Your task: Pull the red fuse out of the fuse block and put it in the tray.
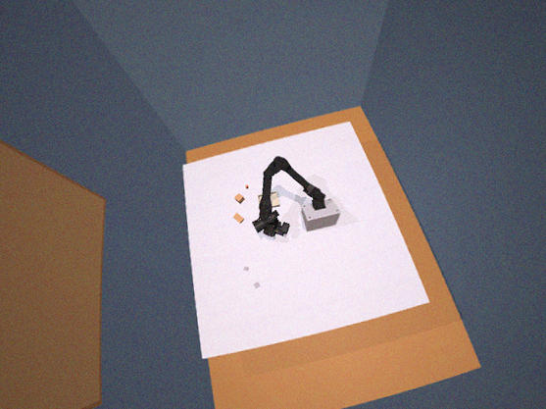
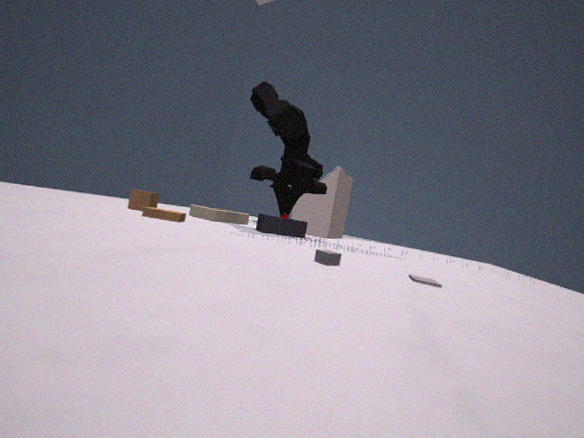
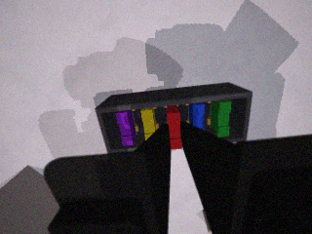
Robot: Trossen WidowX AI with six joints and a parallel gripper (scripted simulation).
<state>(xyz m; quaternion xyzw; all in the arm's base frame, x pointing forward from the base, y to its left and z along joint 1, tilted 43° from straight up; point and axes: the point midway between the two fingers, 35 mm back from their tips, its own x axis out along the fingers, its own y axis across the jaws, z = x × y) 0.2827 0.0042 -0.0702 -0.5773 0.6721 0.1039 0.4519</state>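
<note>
My gripper tip is now 20 mm short of the tray, 200 mm to the left of it and 40 mm above it. The rest, counted from my gripper tip: red fuse 10 mm below.
</note>
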